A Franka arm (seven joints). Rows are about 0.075 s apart.
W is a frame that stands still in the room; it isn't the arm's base.
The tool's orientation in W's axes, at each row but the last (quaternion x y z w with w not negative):
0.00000 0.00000 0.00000 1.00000
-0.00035 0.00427 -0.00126 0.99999
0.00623 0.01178 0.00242 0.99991
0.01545 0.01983 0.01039 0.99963
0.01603 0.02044 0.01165 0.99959
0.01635 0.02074 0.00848 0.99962
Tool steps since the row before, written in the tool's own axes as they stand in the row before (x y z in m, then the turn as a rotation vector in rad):
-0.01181 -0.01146 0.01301 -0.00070 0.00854 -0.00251
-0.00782 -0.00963 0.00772 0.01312 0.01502 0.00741
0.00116 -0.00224 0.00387 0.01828 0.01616 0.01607
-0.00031 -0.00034 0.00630 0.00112 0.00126 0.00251
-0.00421 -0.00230 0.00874 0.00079 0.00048 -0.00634
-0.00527 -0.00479 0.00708 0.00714 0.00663 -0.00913
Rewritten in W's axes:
-0.01181 -0.01146 0.01301 -0.00070 0.00854 -0.00251
-0.00778 -0.00960 0.00779 0.01322 0.01499 0.00729
0.00126 -0.00228 0.00381 0.01858 0.01605 0.01584
-0.00005 -0.00054 0.00629 0.00119 0.00121 0.00250
-0.00379 -0.00267 0.00882 0.00052 0.00070 -0.00635
-0.00489 -0.00511 0.00713 0.00664 0.00705 -0.00919

